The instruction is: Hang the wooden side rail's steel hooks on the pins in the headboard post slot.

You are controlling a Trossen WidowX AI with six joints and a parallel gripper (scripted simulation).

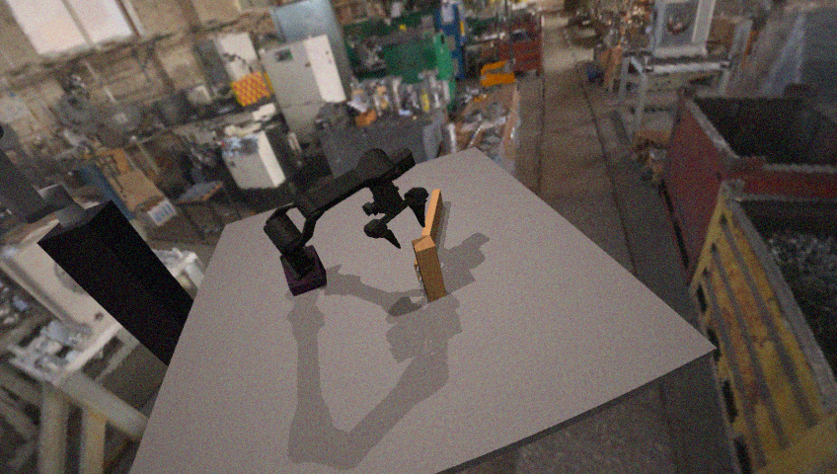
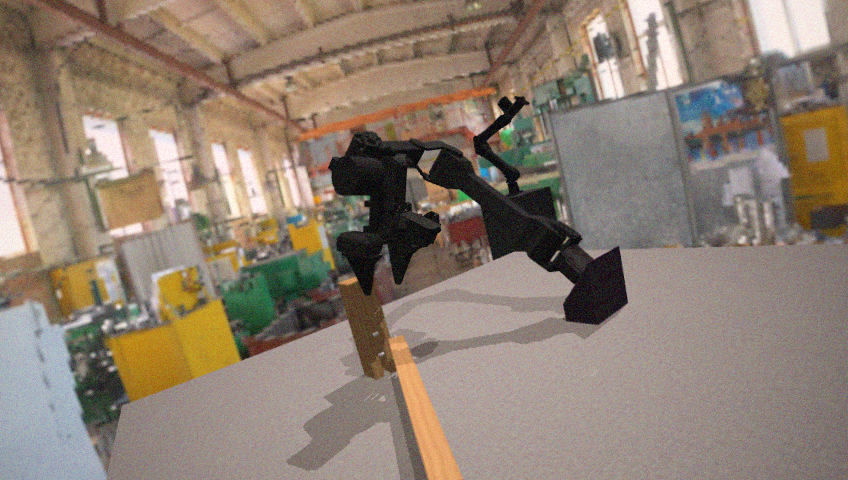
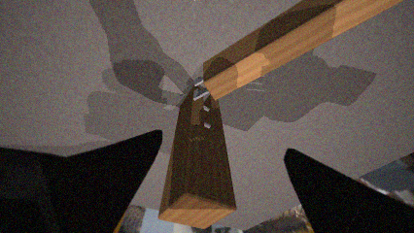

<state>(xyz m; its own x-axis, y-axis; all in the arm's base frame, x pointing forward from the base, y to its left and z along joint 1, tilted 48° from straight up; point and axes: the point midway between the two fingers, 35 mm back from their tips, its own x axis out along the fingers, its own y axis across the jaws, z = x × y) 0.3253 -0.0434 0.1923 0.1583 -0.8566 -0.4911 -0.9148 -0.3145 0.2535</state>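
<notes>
My gripper tip is 7 cm above the wooden headboard post, 6 cm to the left of it and 1 cm short of it.
</notes>
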